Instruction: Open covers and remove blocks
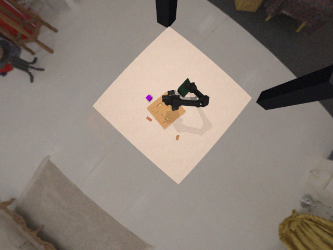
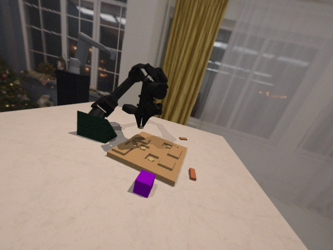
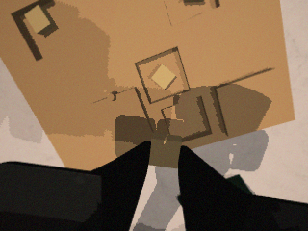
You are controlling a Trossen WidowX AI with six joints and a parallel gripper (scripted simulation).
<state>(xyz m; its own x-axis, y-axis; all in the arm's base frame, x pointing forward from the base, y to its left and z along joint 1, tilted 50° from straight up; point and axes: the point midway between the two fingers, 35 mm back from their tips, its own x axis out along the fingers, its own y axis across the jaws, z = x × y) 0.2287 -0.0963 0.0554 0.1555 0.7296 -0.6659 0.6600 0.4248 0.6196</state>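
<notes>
The tan puzzle board lies 90 mm below my gripper tip, 80 mm ahead of it and 30 mm to the right of it. From my gripper tip the other things lie so: purple cube 240 mm to the right, 90 mm below, 90 mm ahead; then orange block 270 mm ahead, 110 mm to the right, 110 mm below.
</notes>
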